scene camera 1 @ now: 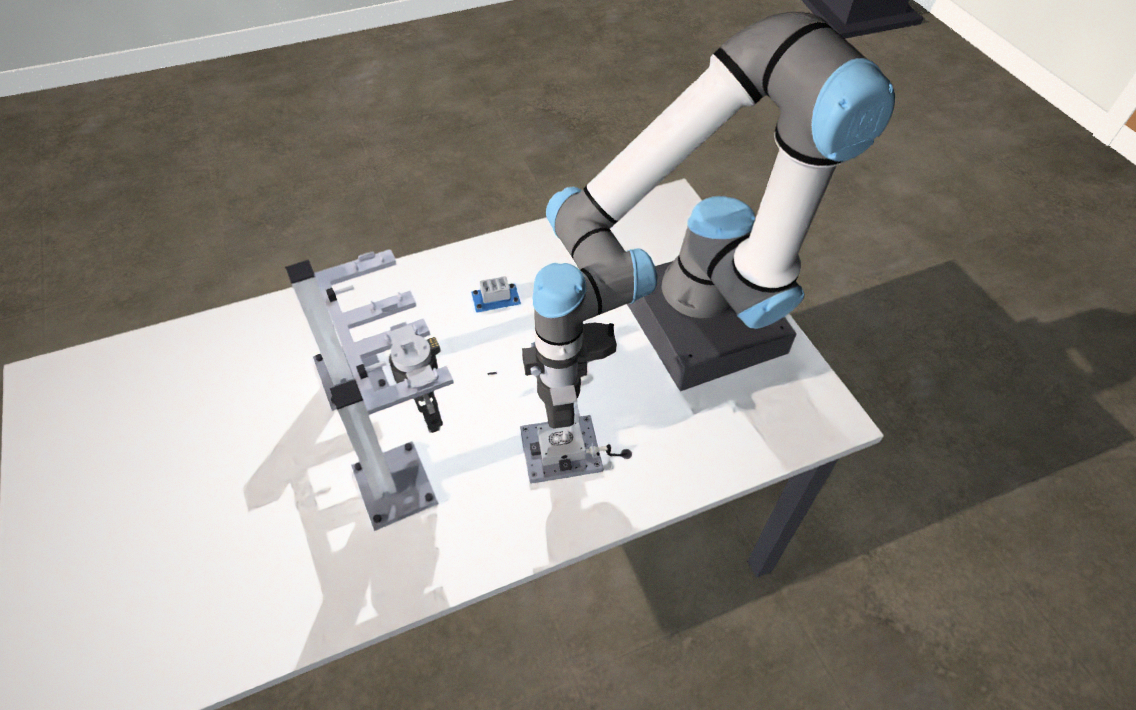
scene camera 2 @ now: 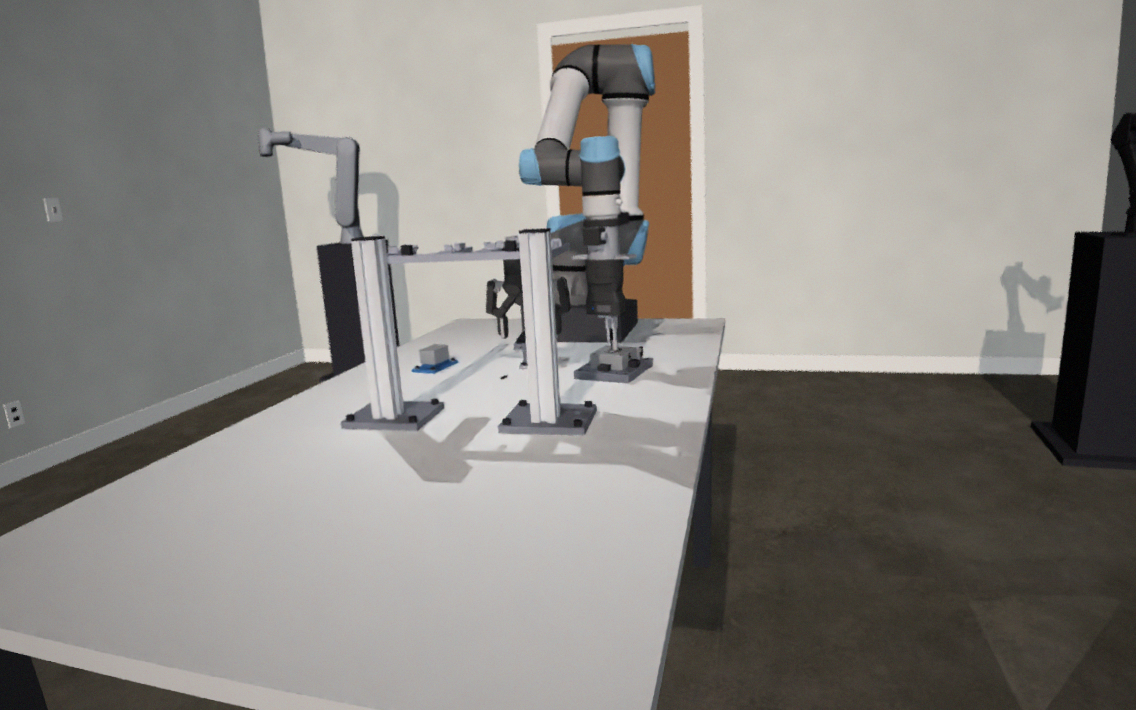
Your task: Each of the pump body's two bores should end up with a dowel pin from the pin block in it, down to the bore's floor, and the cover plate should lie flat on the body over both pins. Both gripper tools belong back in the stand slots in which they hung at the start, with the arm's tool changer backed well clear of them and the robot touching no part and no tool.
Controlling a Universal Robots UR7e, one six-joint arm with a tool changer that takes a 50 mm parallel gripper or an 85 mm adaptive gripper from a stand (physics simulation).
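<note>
My gripper, the slim parallel tool, points straight down with its fingertips at the top of the pump body. The fingers look close together; any gap or pin between them is too small to tell. The body sits on a dark fixture plate. Its bores and any pins or cover in them are not clear. The grey pin block stands on a blue base. The adaptive gripper hangs in the tool stand. I cannot identify the cover plate.
A small dark piece lies on the table between stand and arm. A lever with a black knob sticks out from the fixture. The stand's second post and its forked holders rise left of the arm in scene camera 1.
</note>
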